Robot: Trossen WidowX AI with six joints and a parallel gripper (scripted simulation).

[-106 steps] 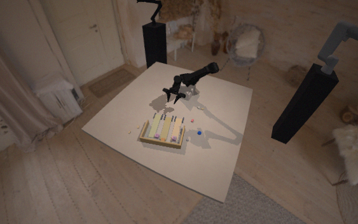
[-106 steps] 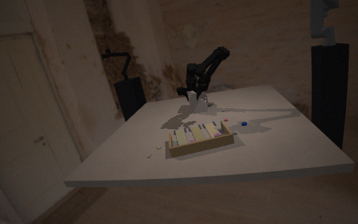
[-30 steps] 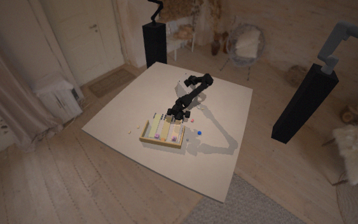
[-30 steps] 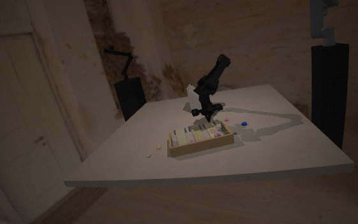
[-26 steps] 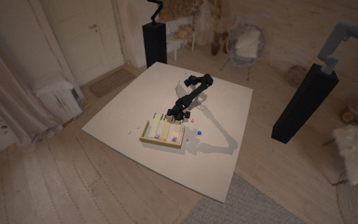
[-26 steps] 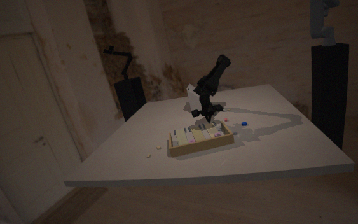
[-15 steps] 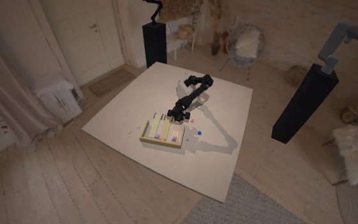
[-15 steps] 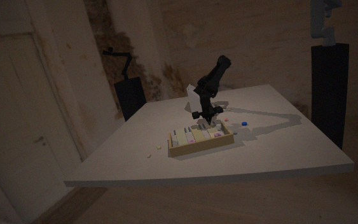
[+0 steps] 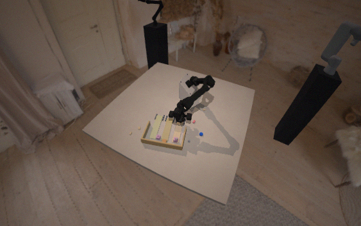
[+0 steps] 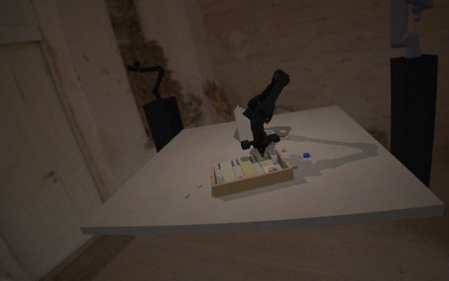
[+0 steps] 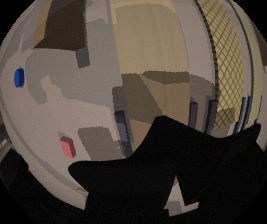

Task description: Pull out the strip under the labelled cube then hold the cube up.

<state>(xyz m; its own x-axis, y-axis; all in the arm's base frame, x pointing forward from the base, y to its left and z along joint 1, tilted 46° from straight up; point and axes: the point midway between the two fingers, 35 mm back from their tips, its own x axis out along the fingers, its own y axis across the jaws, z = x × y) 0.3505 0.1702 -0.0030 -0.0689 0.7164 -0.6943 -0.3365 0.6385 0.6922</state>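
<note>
The tan strip lies 90 mm ahead of my gripper tip and 30 mm to the left of it. From my gripper tip the other things lie so: grey bit 160 mm to the left, 130 mm ahead; then blue piece 210 mm to the left, 20 mm ahead; then red piece 100 mm to the left, 70 mm behind.
</note>
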